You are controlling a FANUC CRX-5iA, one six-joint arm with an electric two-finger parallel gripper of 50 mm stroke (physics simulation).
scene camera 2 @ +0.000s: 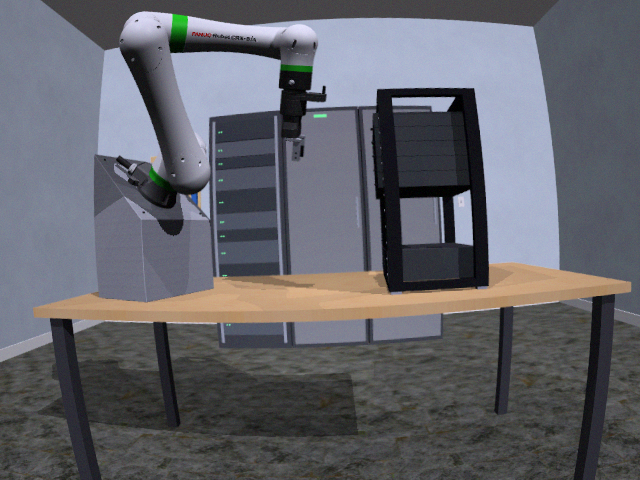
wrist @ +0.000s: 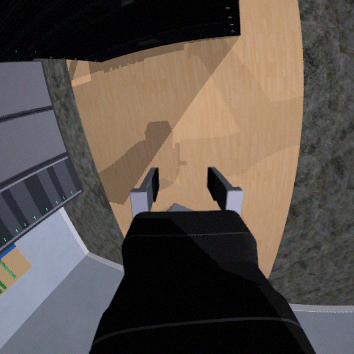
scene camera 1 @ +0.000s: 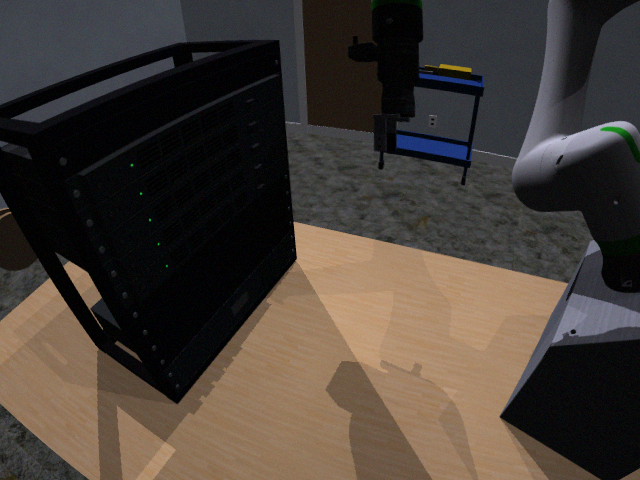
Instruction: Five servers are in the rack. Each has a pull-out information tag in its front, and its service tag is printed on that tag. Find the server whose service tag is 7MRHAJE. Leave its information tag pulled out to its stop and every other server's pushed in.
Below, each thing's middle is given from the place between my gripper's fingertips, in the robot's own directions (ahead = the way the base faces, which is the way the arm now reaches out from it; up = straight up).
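Scene:
Black rack (scene camera 1: pixel 150 188): 110 mm below my hand, 430 mm ahead of it, 60 mm to the left of it.

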